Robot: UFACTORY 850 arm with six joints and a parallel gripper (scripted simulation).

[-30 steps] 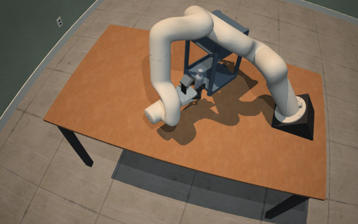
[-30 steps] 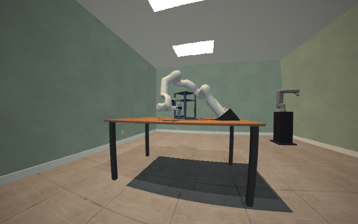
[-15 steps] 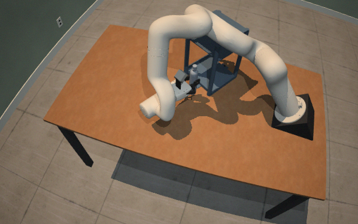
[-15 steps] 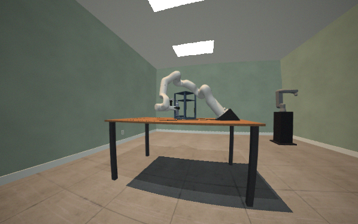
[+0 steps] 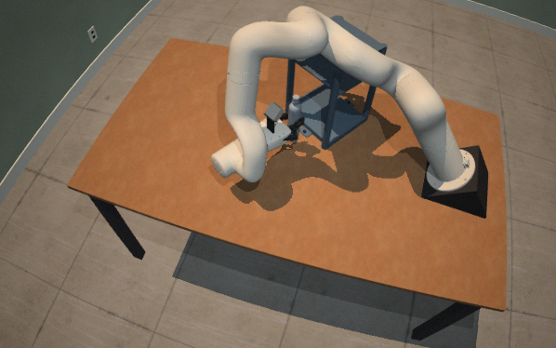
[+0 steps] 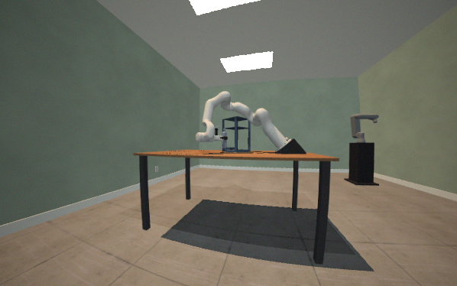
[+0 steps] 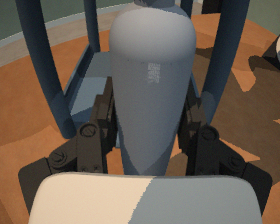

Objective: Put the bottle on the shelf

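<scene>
Now: hand 180 mm to the left of the dark blue shelving unit, 90 mm past it and 40 mm below it.
</scene>
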